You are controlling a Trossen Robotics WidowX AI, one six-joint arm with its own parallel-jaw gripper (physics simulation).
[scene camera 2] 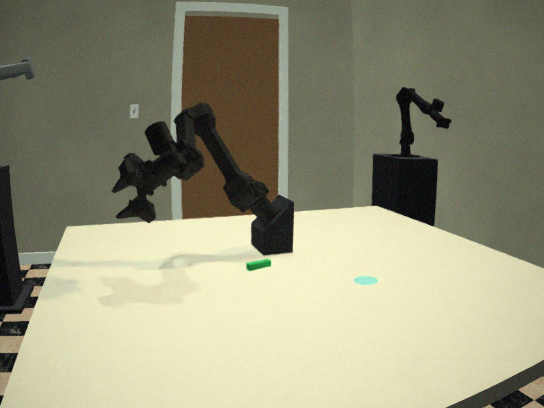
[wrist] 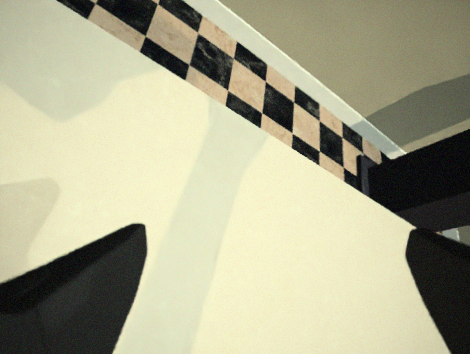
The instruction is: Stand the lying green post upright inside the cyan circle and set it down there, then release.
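The green post lies on its side on the table, in front of the arm's base in the scene view. The cyan circle is a flat disc on the table, to the right of the post and apart from it. My gripper is open and empty. It is raised above the left part of the table, to the left of the post and well above it. In the wrist view its two dark fingertips stand wide apart, with table surface behind them. The post and the circle do not show in the wrist view.
The arm's black base block stands on the pale table behind the post. The table's far edge runs behind the base. Off the table, another dark arm stands on a black pedestal at the right. Part of a grey arm shows at the left.
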